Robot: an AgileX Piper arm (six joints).
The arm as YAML. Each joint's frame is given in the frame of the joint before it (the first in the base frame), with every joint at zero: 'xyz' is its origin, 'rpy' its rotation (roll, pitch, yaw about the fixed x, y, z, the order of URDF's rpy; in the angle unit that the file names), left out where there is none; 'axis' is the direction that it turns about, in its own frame. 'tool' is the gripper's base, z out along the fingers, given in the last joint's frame.
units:
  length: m
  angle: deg
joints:
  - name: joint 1
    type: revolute
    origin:
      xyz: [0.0, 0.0, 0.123]
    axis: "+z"
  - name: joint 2
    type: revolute
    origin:
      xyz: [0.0, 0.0, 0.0]
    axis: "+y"
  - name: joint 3
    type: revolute
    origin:
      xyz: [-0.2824, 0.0, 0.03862]
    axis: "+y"
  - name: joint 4
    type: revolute
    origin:
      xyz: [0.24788, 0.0, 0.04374]
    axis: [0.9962, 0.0, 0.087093]
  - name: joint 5
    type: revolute
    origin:
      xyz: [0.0, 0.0, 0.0]
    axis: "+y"
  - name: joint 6
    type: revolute
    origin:
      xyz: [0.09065, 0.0, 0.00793]
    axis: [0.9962, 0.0, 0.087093]
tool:
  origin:
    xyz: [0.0, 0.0, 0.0]
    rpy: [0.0, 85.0, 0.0]
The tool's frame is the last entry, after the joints.
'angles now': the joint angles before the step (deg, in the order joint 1, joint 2, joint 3, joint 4, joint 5, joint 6). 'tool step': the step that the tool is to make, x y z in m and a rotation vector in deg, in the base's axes. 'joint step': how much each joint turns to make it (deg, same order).
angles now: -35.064 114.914 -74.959 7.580 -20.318 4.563
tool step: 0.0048 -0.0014 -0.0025 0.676 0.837 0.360
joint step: 0.156 0.988 -1.469 -0.065 1.569 0.010
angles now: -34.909 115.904 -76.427 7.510 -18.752 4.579
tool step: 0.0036 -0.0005 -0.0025 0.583 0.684 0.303
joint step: 0.173 0.748 -0.997 -0.020 1.154 0.021
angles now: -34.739 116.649 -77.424 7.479 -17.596 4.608
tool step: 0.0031 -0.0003 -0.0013 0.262 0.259 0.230
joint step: 0.170 0.581 -0.815 -0.008 0.603 0.032
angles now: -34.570 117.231 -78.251 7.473 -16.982 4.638
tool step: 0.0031 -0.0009 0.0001 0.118 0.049 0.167
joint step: 0.108 0.525 -0.986 -0.017 0.575 0.044
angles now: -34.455 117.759 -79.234 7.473 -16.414 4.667
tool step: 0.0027 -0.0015 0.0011 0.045 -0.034 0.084
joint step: 0.020 0.443 -1.060 -0.001 0.620 0.013
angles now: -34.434 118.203 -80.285 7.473 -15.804 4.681
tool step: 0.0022 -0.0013 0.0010 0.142 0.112 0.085
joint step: 0.003 0.354 -0.946 0.008 0.771 -0.007
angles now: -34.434 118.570 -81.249 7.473 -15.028 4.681
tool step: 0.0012 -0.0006 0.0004 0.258 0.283 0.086
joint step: 0.004 0.182 -0.570 0.014 0.773 -0.013
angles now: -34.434 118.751 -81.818 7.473 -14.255 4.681
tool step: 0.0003 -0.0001 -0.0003 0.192 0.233 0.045
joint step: 0.001 0.067 -0.158 -0.001 0.395 0.001
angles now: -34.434 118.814 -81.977 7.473 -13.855 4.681
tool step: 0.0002 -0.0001 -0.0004 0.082 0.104 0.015
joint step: 0.001 0.071 -0.073 0.003 0.136 -0.003
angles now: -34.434 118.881 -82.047 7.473 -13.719 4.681
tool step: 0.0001 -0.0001 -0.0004 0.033 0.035 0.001
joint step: -0.005 0.060 -0.022 -0.027 0.010 0.031
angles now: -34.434 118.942 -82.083 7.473 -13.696 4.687
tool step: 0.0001 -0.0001 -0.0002 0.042 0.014 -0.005
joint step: -0.005 0.042 -0.037 -0.017 0.032 0.041
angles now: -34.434 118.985 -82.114 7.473 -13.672 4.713
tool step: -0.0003 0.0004 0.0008 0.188 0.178 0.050
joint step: 0.008 -0.172 0.001 -0.011 0.429 0.036
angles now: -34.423 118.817 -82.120 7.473 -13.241 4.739
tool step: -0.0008 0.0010 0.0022 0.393 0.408 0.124
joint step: 0.020 -0.449 0.013 -0.005 1.005 0.031
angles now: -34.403 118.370 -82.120 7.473 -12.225 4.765
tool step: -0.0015 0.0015 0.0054 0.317 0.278 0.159
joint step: 0.014 -0.879 0.004 -0.032 1.296 0.049
